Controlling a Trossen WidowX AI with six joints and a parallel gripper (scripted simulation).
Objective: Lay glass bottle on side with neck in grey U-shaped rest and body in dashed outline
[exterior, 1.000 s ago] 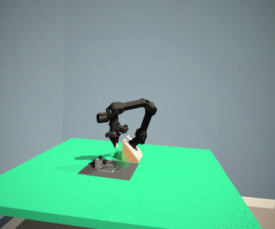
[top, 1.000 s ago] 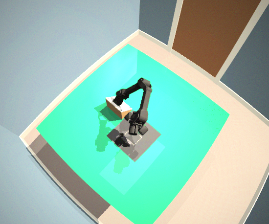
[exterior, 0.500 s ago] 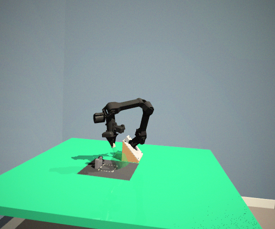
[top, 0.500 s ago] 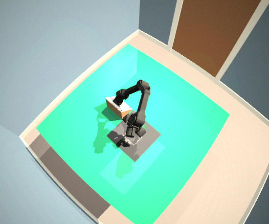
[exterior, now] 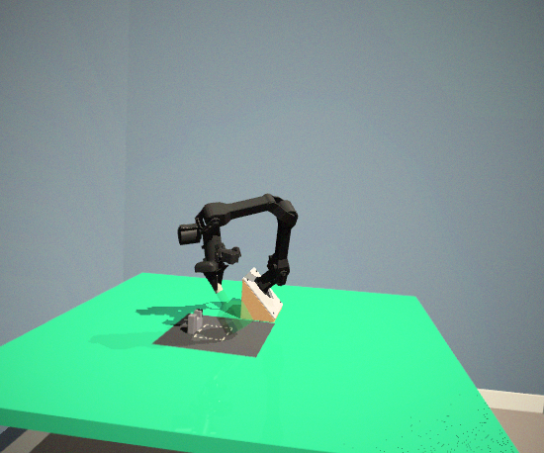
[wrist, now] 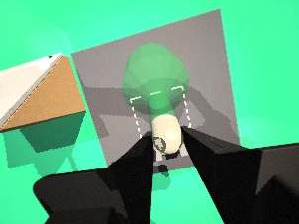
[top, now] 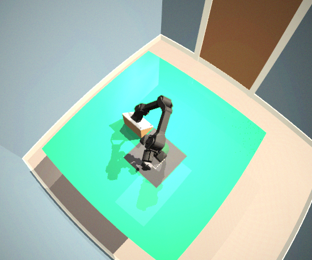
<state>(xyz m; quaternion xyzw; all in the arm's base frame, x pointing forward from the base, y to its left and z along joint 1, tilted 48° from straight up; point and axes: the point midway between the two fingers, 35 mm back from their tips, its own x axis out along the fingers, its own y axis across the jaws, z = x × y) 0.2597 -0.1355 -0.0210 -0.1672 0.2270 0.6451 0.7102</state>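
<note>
Now: the green glass bottle 30 mm to the left of my gripper tip and 40 mm below it. Round my gripper tip: dark grey mat: 10 mm to the left, 140 mm below.
</note>
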